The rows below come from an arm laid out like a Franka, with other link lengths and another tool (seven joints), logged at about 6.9 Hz.
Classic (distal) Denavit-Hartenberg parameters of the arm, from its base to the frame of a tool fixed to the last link. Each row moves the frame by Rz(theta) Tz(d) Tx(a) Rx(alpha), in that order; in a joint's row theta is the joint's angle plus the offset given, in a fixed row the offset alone. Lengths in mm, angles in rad.
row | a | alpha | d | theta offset
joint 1 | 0.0 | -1.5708 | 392.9 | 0.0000
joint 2 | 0.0 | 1.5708 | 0.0 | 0.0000
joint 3 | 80.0 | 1.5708 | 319.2 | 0.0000
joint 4 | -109.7 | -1.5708 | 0.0 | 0.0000
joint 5 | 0.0 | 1.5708 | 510.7 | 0.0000
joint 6 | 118.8 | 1.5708 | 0.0 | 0.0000
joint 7 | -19.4 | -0.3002 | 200.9 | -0.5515
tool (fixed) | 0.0 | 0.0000 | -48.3 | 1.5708
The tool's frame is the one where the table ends.
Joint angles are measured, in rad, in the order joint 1, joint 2, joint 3, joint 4, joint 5, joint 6, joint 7. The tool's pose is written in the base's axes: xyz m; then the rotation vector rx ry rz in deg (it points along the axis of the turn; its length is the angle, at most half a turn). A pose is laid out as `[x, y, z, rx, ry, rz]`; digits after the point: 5 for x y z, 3 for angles.
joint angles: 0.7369 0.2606 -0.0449 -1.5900 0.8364 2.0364 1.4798
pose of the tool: [0.59290, 0.59842, 0.55835, 87.541, -141.661, -53.133]
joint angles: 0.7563 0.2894 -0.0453 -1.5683 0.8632 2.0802 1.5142
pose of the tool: [0.59473, 0.61486, 0.55473, 84.319, -143.366, -55.509]
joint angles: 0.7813 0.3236 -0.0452 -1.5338 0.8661 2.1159 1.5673
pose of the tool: [0.59305, 0.63581, 0.55256, 81.195, -144.839, -56.351]
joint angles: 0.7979 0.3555 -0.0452 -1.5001 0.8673 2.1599 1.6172
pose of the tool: [0.59699, 0.65087, 0.55240, 77.770, -147.205, -57.405]
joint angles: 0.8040 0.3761 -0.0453 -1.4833 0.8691 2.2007 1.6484
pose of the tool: [0.60391, 0.65672, 0.55016, 74.850, -149.528, -58.278]
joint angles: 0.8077 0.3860 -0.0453 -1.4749 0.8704 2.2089 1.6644
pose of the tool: [0.60484, 0.66050, 0.54812, 73.562, -149.884, -58.580]
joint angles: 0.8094 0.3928 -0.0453 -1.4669 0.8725 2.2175 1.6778
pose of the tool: [0.60670, 0.66266, 0.54865, 72.422, -150.383, -59.060]
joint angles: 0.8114 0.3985 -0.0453 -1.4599 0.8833 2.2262 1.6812
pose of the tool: [0.60795, 0.66491, 0.54990, 71.740, -150.632, -60.069]
